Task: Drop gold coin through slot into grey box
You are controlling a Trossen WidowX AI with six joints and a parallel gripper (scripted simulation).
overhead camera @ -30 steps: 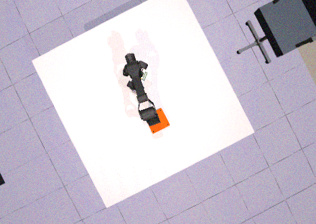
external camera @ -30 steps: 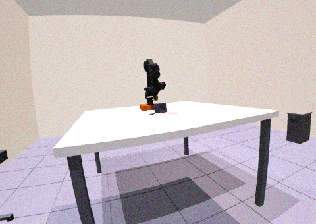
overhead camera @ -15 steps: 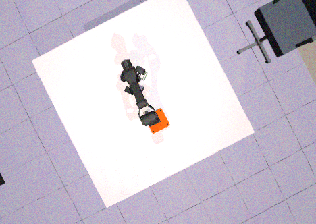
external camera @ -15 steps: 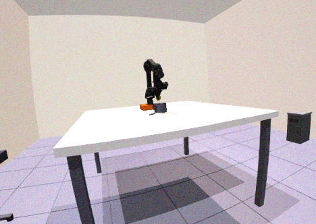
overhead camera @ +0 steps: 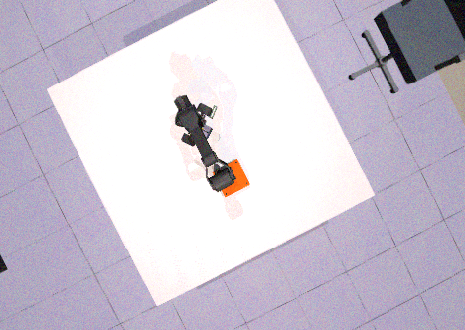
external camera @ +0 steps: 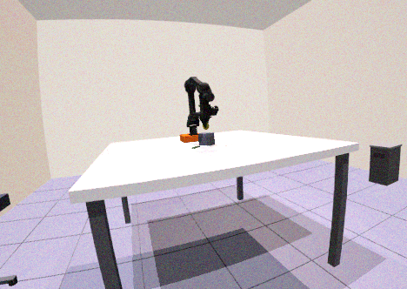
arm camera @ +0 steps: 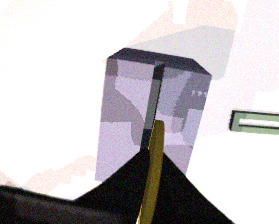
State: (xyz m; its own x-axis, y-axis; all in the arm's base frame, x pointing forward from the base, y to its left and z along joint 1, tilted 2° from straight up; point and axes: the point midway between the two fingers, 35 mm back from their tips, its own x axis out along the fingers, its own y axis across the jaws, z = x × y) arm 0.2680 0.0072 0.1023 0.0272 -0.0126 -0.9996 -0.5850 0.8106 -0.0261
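The gold coin lies 10 mm above my gripper tip.
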